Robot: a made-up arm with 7 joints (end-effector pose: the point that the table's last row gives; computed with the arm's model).
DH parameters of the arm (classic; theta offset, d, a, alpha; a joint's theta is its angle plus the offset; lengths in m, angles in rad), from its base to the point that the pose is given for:
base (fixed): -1.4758 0 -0.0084 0
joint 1: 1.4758 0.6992 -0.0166 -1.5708
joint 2: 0 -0.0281 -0.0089 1.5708
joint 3: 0 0.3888 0.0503 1.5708
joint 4: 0 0.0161 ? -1.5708
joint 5: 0 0.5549 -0.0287 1.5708
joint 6: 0 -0.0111 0.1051 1.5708
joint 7: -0.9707 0 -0.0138 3.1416
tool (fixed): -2.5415 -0.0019 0 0
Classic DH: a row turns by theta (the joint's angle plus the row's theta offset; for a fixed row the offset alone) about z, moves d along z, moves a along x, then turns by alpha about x.
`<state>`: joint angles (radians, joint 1 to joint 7).
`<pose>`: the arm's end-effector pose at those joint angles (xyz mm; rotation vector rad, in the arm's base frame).
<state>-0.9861 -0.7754 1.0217 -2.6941 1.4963 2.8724 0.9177</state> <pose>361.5 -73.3 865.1 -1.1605 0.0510 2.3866</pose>
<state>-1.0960 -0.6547 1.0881 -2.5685 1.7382 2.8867 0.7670</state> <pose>389.2 -85.5 853.8 -1.1901 -0.1126 2.2811</pose>
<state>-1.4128 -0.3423 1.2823 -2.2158 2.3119 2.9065 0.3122</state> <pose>472.7 -110.4 840.0 -1.3266 -0.4725 1.9554</pose>
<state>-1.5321 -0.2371 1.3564 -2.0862 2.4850 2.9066 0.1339</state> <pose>503.7 -122.6 855.3 -1.4118 -0.5641 1.8274</pose>
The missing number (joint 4, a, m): -0.1062
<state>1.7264 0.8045 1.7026 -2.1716 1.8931 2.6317 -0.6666</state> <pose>-579.8 2.4 737.7 -1.1187 1.3222 0.2636</pose>
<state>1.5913 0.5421 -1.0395 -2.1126 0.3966 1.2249 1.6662</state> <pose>585.0 362.5 659.0 -1.4861 -0.5565 -2.5909</pose>
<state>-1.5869 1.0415 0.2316 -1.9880 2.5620 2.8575 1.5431</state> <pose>6.1 -417.7 277.0 -0.1369 -0.5042 -0.8686</pose>
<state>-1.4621 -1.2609 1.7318 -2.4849 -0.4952 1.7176 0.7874</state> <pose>511.2 77.0 584.5 -1.6952 -1.5188 -1.4970</pose>
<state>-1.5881 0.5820 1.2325 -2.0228 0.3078 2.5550 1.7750</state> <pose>608.3 -366.2 826.8 -0.3948 -0.8719 2.0598</pose>
